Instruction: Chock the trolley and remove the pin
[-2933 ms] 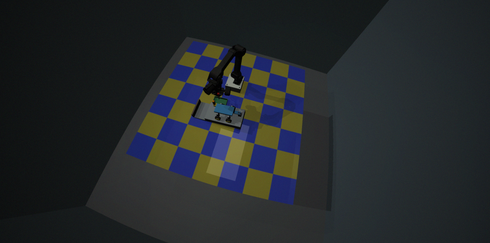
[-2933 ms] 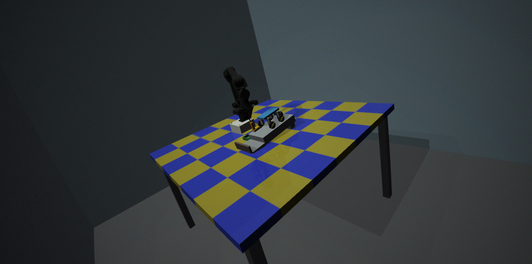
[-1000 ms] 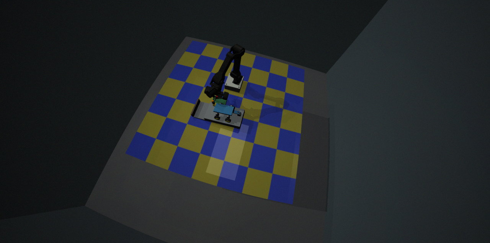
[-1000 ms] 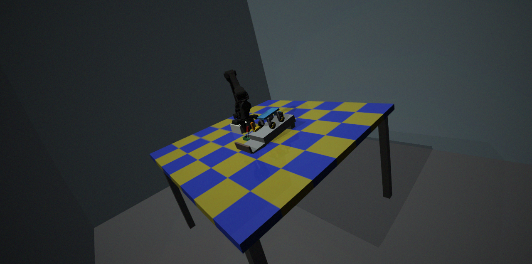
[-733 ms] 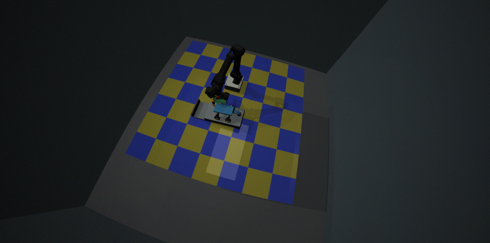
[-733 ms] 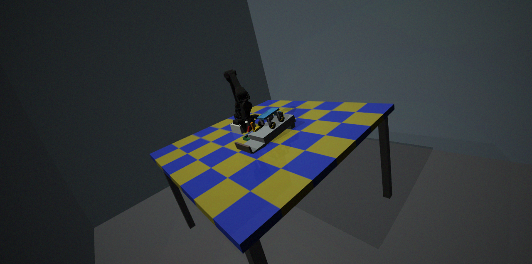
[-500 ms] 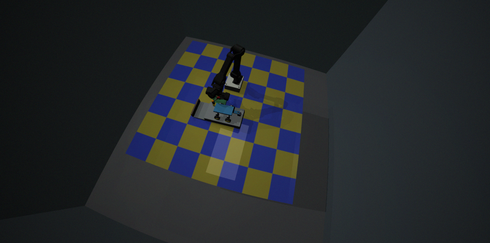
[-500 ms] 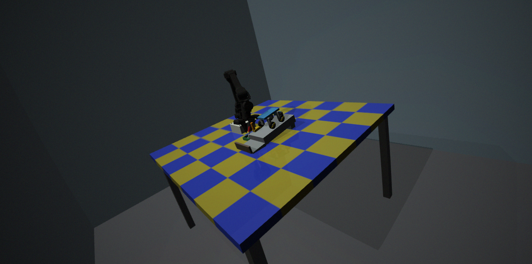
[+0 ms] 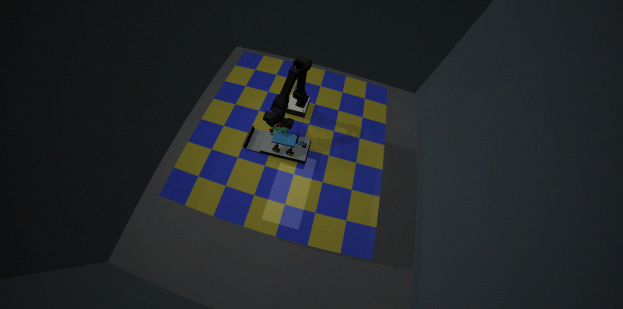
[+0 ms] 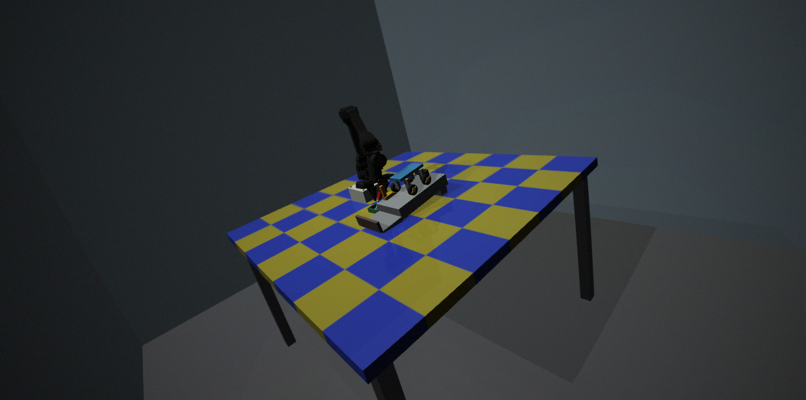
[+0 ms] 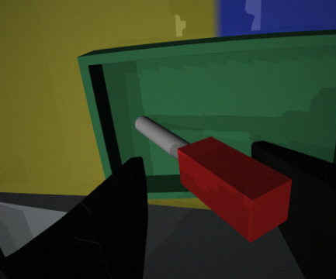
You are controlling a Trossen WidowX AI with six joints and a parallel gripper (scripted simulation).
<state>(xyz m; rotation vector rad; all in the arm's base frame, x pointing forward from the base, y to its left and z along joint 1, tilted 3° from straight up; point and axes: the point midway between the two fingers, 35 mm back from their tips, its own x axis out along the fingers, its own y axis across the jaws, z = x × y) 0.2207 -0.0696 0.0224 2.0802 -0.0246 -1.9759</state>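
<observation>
The red-headed stop pin lies right at my gripper tip. The rest, counted from my gripper tip: grey ramp 110 mm ahead, 110 mm to the left; yellow chock 70 mm ahead, 20 mm to the left, 40 mm above; green tray 10 mm to the left, 50 mm below.
</observation>
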